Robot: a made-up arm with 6 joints.
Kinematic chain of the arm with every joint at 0, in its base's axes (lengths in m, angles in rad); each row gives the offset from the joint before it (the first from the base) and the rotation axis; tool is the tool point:
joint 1: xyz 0 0 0.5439 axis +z
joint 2: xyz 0 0 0 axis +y
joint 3: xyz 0 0 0.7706 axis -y
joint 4: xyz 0 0 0 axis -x
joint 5: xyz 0.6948 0 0 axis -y
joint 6: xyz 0 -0.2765 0 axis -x
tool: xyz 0 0 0
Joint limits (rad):
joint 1: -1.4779..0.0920
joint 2: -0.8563..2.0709
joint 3: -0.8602..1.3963
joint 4: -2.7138..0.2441
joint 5: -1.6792..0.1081
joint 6: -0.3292..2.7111
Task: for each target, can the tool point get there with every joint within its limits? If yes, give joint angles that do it. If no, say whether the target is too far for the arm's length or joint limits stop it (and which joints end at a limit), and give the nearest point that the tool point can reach.
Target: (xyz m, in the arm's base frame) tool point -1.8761 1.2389 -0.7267
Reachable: no: too far | nearest point -0.2717 -0.0640 -0.1014 | short by 2.159 m
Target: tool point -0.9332 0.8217 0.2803
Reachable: no: joint limits stop it (at a limit: joint 1, joint 2, joint 3) | nearest point -0.0506 0.2468 0.1439 | short by 1.062 m
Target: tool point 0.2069 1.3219 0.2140
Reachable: no: joint limits stop it (at a limit: joint 1, joint 4) | nearest point 0.3030 0.2806 0.2140 | short by 1.046 m
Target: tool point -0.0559 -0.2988 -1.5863
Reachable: no: too far | nearest point 0.0136 -0.5181 -0.5555 | short by 1.056 m
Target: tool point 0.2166 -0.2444 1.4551
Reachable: yes | joints -1.2608 -0.5365 0.1450 -2.0674 -0.2501 1.4438
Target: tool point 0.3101 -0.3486 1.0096
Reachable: yes | joints -0.7642 -0.3051 -0.2984 -1.4363 -1.1104 0.6963
